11 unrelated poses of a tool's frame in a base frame.
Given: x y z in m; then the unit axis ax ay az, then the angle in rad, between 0 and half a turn.
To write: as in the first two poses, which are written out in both.
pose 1, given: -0.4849, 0.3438, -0.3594, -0.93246, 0.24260, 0.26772, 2.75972
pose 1, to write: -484.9, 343.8, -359.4, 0.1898, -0.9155, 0.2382, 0.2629
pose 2, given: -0.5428, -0.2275, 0.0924, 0.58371, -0.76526, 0.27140, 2.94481
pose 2, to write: -542.8, -227.5, 92.4, 0.0982, 0.5809, -0.7616, 0.2701
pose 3, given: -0.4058, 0.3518, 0.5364, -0.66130, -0.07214, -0.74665, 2.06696
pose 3, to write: -405.8, 351.8, 536.4, 0.5118, -0.5681, -0.0620, -0.6414
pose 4, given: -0.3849, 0.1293, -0.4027, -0.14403, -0.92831, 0.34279, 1.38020
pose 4, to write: -384.9, 129.3, -402.7, 0.7712, -0.0917, -0.5910, 0.2182
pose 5, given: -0.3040, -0.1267, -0.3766, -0.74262, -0.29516, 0.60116, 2.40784
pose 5, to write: -304.0, -126.7, -376.6, 0.3587, -0.6932, -0.2755, 0.5612
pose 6, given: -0.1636, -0.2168, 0.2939, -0.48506, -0.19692, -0.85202, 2.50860
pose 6, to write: -163.6, -216.8, 293.9, 0.3112, -0.4610, -0.1871, -0.8097
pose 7, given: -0.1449, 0.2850, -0.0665, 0.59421, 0.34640, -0.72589, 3.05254
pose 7, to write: -144.9, 285.0, -66.5, 0.0445, 0.5936, 0.3461, -0.7252
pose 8, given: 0.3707, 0.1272, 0.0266, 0.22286, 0.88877, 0.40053, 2.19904
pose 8, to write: 370.7, 127.2, 26.6, 0.4540, 0.1986, 0.7919, 0.3569
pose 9, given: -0.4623, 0.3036, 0.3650, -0.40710, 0.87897, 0.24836, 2.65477
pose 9, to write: -462.3, 303.6, 365.0, 0.2410, -0.3951, 0.8531, 0.2410
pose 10, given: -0.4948, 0.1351, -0.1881, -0.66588, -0.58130, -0.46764, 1.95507
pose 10, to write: -494.8, 135.1, -188.1, 0.5591, -0.5521, -0.4820, -0.3877
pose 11, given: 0.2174, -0.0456, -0.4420, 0.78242, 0.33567, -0.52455, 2.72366
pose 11, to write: 217.4, -45.6, -442.0, 0.2074, 0.7654, 0.3284, -0.5131
